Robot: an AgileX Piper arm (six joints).
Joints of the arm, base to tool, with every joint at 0 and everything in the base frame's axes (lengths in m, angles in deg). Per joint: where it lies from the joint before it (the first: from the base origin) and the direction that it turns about. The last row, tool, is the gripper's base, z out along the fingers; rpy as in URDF.
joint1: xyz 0 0 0.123 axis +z
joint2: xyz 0 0 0 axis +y
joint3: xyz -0.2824 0 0.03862 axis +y
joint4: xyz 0.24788 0 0.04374 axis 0.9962 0 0.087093
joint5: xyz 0 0 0 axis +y
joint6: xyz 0.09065 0 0.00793 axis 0.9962 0 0.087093
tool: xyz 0 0 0 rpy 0 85.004 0
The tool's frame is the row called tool.
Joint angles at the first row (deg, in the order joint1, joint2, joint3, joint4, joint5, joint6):
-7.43 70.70 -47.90 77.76 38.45 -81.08
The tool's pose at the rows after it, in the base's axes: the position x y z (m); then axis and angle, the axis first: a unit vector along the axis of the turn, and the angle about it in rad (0 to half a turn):
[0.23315 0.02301 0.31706 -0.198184 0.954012 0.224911 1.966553]
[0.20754 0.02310 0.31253 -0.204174 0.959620 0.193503 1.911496]
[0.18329 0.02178 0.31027 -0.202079 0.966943 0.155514 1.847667]
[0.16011 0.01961 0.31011 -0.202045 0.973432 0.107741 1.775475]
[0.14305 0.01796 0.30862 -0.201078 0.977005 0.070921 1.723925]
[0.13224 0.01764 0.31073 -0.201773 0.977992 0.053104 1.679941]
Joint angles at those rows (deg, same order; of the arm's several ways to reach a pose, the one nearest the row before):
-7.43 64.45 -43.29 80.80 36.12 -85.49
-7.43 58.07 -37.83 83.00 33.41 -89.48
-7.42 51.39 -33.29 84.55 29.99 -92.14
-7.42 44.48 -29.67 85.22 26.27 -94.29
-7.42 39.22 -27.05 85.34 23.59 -95.52
-7.43 35.79 -25.98 85.74 22.41 -96.17

